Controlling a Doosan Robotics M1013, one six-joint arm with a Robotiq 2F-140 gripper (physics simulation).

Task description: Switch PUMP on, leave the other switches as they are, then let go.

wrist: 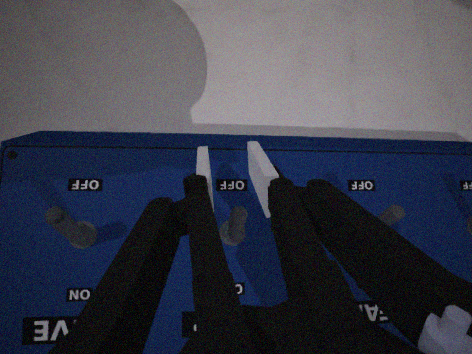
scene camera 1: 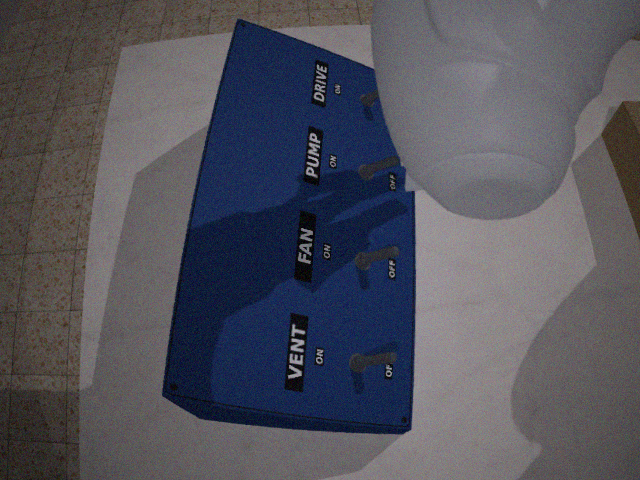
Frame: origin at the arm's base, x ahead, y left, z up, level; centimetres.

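Seen in the pictures: gripper, between the fingertips: [wrist: 228,160].
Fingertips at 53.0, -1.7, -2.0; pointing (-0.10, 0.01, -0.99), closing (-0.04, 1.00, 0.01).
A point is followed by its place in that frame, as x, y, z.
The blue switch panel [scene camera 1: 248,103] @(73.4, -7.6, 5.6) [wrist: 145,162] @(53.2, -8.6, -4.1) lies on the table. The PUMP lever [scene camera 1: 379,167] @(57.7, -1.2, 0.6) [wrist: 236,227] @(57.0, -1.7, 1.5) leans toward its OFF label. The FAN lever [scene camera 1: 377,256] @(58.8, 10.6, 0.8) [wrist: 393,215] @(57.0, 9.9, 2.0) and VENT lever [scene camera 1: 373,360] @(59.9, 22.4, 0.9) also lean to OFF. The DRIVE lever [scene camera 1: 369,98] @(57.9, -13.2, -0.4) [wrist: 70,226] @(56.0, -13.0, 1.1) leans to OFF in the wrist view. My gripper [wrist: 228,160] @(53.0, -1.7, -2.0) is shut to a narrow gap, with nothing gripped. Its pale pads stand over the OFF side of PUMP; the lever shows through the gap, without visible contact. In the scene view the arm hides most of the gripper.
The arm's pale link [scene camera 1: 480,103] @(58.5, 19.6, 37.9) hangs over the panel's right edge near DRIVE and PUMP. The white table [scene camera 1: 465,310] @(45.8, 13.6, -10.8) [wrist: 300,65] @(45.7, 6.9, -10.8) surrounds the panel. A brown block [scene camera 1: 628,139] @(14.2, -11.2, -4.1) stands at the far right. FAN and DRIVE levers flank the fingers in the wrist view.
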